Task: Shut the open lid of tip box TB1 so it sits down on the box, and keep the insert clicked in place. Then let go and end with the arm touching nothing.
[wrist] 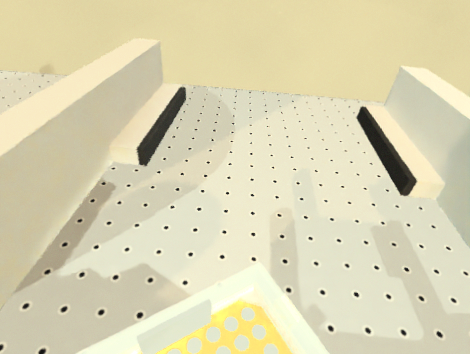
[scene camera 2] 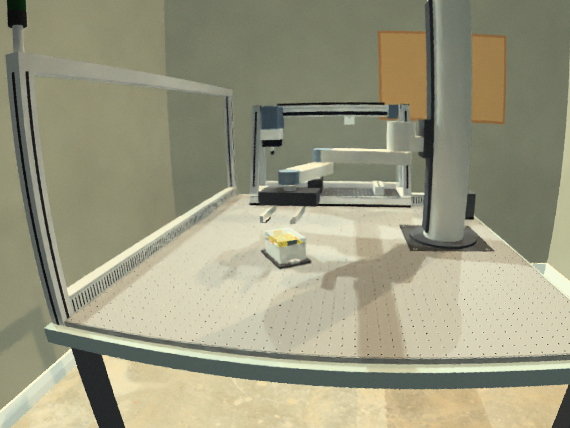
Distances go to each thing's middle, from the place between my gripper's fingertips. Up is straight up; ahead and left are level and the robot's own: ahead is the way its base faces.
Scene:
I see the pale lid (wrist: 248,305) 10 cm to the right of my hand and 8 cm below it.

